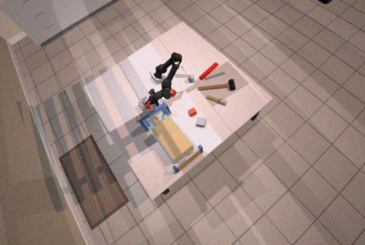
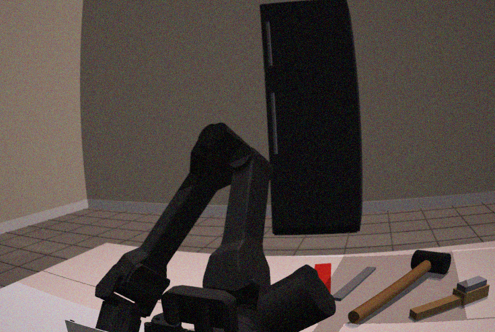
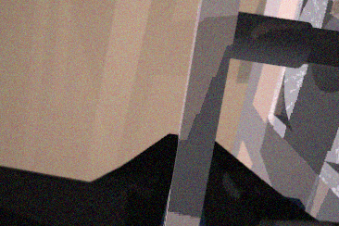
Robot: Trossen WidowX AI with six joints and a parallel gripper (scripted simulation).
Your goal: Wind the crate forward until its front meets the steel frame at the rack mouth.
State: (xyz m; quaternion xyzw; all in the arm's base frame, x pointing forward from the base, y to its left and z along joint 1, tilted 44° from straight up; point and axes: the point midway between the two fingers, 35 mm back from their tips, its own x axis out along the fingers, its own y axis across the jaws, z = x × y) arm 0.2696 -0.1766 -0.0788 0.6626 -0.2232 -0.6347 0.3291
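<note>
Right now the winch handle is 1 cm ahead of my gripper tip, 1 cm to the left of it and 1 cm above it. The rest, counted from my gripper tip: clear-panelled cubby (35 cm ahead, 6 cm to the left, 2 cm below); then grey hand winch (6 cm behind, 1 cm to the right, 10 cm below); then red knob (5 cm ahead, 2 cm to the left, 4 cm above).
</note>
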